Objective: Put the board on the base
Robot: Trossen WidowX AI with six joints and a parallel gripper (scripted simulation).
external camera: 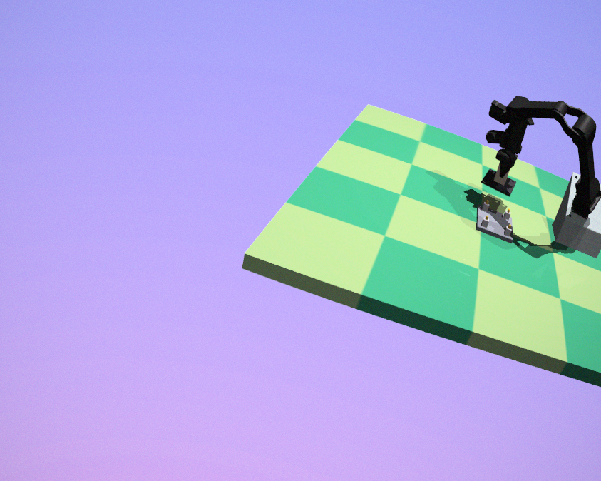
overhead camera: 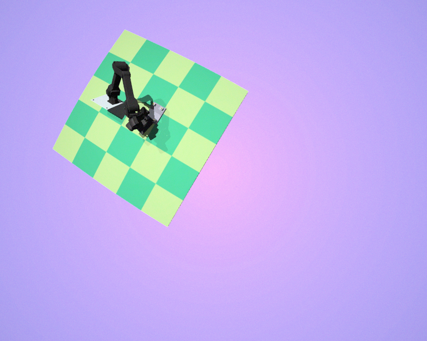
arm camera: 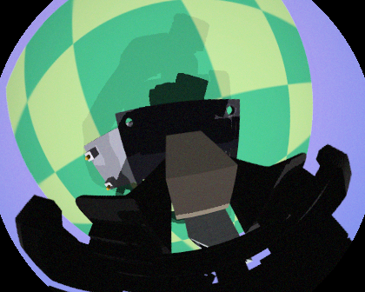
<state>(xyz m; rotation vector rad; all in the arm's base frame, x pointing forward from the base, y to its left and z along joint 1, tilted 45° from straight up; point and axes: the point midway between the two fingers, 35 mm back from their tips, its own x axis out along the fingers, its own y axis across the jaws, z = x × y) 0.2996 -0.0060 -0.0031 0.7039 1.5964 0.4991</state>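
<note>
The grey base is 2 cm behind my gripper tip, 12 cm to the left of it and 11 cm below it. The rest, counted from my gripper tip: black board 1 cm below.
</note>
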